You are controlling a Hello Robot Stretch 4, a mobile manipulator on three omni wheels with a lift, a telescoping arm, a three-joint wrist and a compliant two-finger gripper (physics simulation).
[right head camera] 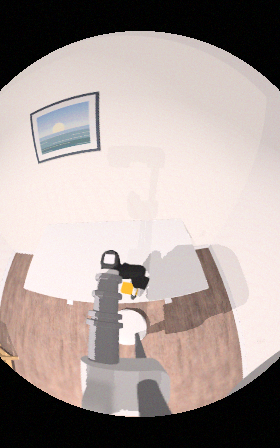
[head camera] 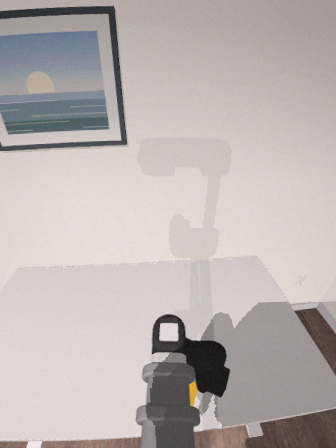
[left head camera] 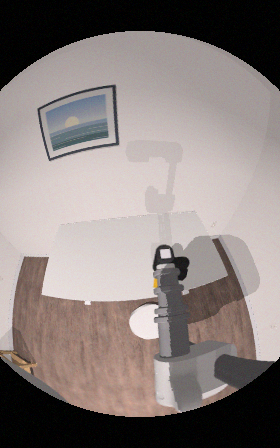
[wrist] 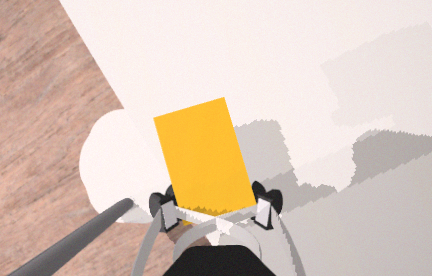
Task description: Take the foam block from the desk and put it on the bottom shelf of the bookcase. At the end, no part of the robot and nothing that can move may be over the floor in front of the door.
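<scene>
The yellow foam block is between the two fingertips of my gripper. My gripper is shut on one end of the block, and the rest sticks out past the fingertips. In the wrist view it is in front of the pale desk, near the desk's front edge. The arm hides part of the block in the head camera view and the left head camera view. The bookcase and the door do not show in these views.
A white round thing is by the desk's front edge, low over the wood floor. Part of a light wooden thing shows at the lower left. A framed picture hangs on the wall behind the desk.
</scene>
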